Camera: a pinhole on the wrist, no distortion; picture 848 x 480 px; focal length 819.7 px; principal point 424.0 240.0 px. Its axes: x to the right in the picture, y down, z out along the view. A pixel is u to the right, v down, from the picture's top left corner.
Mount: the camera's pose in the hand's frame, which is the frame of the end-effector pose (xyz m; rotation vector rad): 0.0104 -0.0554 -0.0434 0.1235 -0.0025 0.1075
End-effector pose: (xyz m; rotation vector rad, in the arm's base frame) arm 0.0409 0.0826 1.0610 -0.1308 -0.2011 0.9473
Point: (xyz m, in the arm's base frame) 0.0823 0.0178 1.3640
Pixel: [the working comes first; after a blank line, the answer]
In the camera's frame: -0.0104 -0.0333 0.3342

398.4 158.4
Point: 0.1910 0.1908 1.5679
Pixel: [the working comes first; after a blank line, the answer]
In the camera's frame: 0.2130 -0.0619 0.5147

763.1 141.4
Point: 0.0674 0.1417 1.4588
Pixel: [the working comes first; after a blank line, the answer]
In the camera's frame: 0.1001 0.0314 0.4244

617.4 300.7
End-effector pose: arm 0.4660 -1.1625 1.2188 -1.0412 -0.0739 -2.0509
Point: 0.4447 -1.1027 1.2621
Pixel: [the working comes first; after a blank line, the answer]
In the camera's frame: -0.0120 -0.0002 0.0818

303.8 237.7
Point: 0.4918 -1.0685 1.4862
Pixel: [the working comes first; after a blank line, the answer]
In the camera's frame: 0.1020 -0.0440 0.2786

724.0 110.6
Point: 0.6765 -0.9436 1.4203
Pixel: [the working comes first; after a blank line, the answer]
In the camera's frame: -0.0751 0.0534 0.3936

267.7 351.3
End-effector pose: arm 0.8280 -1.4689 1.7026 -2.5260 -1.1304 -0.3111
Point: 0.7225 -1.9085 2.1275
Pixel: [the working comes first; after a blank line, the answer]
In the camera's frame: -0.2198 0.1084 -0.5435

behind the camera
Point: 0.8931 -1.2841 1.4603
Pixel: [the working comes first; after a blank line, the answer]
In the camera's frame: 0.0826 0.0791 0.3350

626.1 433.6
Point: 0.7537 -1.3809 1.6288
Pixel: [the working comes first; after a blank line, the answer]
In the camera's frame: -0.0274 -0.0173 0.1458

269.8 142.6
